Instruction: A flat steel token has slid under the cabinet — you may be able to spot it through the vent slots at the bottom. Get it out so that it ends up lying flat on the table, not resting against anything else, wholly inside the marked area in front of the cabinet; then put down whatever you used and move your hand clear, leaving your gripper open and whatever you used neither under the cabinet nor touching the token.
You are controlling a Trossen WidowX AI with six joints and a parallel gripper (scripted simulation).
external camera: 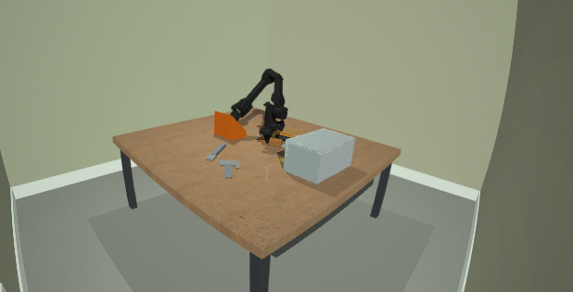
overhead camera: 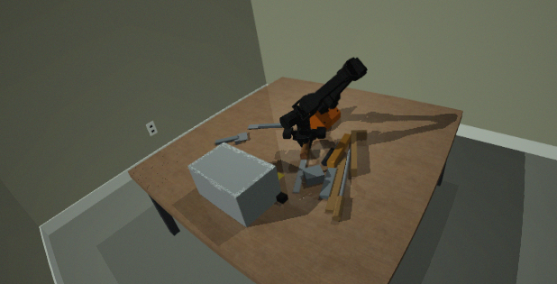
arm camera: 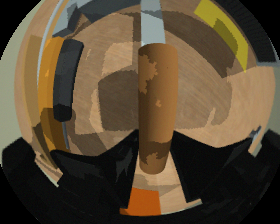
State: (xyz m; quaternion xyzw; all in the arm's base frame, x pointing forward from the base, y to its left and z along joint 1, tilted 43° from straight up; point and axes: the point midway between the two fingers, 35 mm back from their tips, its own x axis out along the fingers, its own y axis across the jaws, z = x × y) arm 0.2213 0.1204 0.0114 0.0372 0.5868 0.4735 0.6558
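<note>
Now: gripper tip 140 mm to the right of the orange bar and 70 mm past it. From my gripper tip the other things lie so: grey block: 160 mm to the left, 120 mm ahead, 10 mm above; wooden stick: 250 mm to the left, 90 mm ahead; grey t-piece: 370 mm to the right, 150 mm ahead.
</note>
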